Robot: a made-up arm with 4 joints.
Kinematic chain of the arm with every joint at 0, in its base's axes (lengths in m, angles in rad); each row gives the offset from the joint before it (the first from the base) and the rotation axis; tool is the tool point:
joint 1: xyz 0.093 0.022 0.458 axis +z
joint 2: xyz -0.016 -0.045 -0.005 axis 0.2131 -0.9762 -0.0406
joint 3: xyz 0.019 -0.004 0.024 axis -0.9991 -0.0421 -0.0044
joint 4: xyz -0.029 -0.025 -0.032 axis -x
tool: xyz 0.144 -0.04 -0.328
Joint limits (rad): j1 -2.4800..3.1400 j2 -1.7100..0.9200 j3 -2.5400..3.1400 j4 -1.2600..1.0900
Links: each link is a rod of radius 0.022 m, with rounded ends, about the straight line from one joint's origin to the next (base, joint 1, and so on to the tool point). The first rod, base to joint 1, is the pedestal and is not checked.
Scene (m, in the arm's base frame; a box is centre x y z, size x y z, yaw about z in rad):
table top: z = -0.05
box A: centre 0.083 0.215 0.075 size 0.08 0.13 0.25 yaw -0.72
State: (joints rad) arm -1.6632 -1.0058 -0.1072 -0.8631
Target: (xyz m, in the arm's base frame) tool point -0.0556 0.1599 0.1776
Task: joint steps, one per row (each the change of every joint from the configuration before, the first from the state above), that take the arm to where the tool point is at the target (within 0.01 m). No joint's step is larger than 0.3 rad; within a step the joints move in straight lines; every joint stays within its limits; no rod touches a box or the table.
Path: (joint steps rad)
1: 0.0334 -0.2347 0.0288 -0.1323
2: 0.0334 -0.2348 0.0287 -0.1323
3: 0.0334 -0.2347 0.0288 -0.1323
4: 0.2381 0.1919 0.2196 0.1939
5: 0.2381 0.1918 0.2196 0.1939
6: 0.1634 0.1285 0.0276 -0.1047
7: 0.1633 0.1284 0.0276 -0.1047

